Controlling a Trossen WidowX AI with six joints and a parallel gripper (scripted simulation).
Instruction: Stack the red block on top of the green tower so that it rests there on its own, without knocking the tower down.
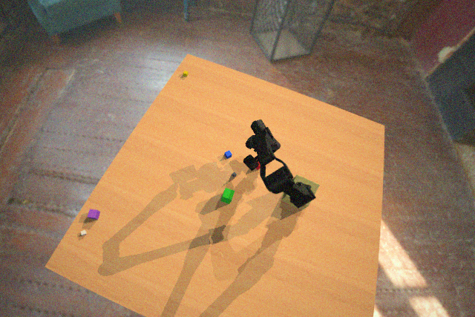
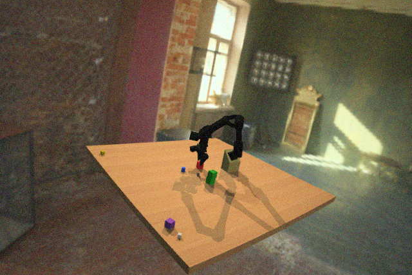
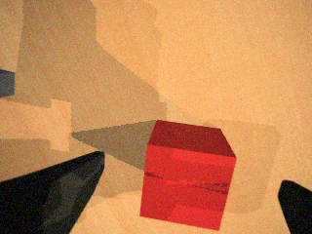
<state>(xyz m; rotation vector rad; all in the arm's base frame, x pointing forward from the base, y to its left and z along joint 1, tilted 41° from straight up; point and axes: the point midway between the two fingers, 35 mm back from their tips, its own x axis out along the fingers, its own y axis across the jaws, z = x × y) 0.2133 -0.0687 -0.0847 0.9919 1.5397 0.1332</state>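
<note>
Right now the red block is 20 mm below my gripper tip. The rest, counted from my gripper tip: yellow cube 550 mm ahead, 400 mm to the right, 20 mm below; then blue cube 150 mm ahead, 10 mm to the left, 20 mm below; then green block 80 mm ahead, 220 mm to the left, 30 mm above.
</note>
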